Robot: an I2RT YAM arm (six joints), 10 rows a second.
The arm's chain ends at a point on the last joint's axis. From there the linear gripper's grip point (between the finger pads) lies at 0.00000 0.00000 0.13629 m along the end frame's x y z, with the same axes.
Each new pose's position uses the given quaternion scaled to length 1; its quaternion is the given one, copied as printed.
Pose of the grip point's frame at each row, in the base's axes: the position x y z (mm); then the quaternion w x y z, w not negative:
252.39 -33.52 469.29 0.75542 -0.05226 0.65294 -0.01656
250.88 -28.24 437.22 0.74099 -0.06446 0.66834 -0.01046
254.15 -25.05 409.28 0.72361 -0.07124 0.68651 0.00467
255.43 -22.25 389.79 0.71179 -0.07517 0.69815 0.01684
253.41 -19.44 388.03 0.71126 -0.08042 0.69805 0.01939
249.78 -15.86 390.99 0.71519 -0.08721 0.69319 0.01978
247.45 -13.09 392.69 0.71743 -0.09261 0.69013 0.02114
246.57 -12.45 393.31 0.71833 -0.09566 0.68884 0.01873
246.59 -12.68 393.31 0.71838 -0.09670 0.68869 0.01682
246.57 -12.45 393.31 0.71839 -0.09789 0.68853 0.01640
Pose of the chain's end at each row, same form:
117.71 -41.33 449.95 0.75542 -0.05226 0.65294 -0.01656
115.71 -39.35 423.82 0.74099 -0.06446 0.66834 -0.01046
118.83 -39.98 402.84 0.72361 -0.07124 0.68651 0.00467
120.32 -40.04 387.90 0.71179 -0.07517 0.69815 0.01684
118.50 -38.72 386.32 0.71126 -0.08042 0.69805 0.01939
115.12 -36.60 387.75 0.71519 -0.08721 0.69319 0.01978
113.03 -35.18 388.56 0.71743 -0.09261 0.69013 0.02114
112.18 -34.70 388.85 0.71833 -0.09566 0.68884 0.01873
112.18 -34.77 388.85 0.71838 -0.09670 0.68869 0.01682
112.18 -34.70 388.85 0.71839 -0.09789 0.68853 0.01640

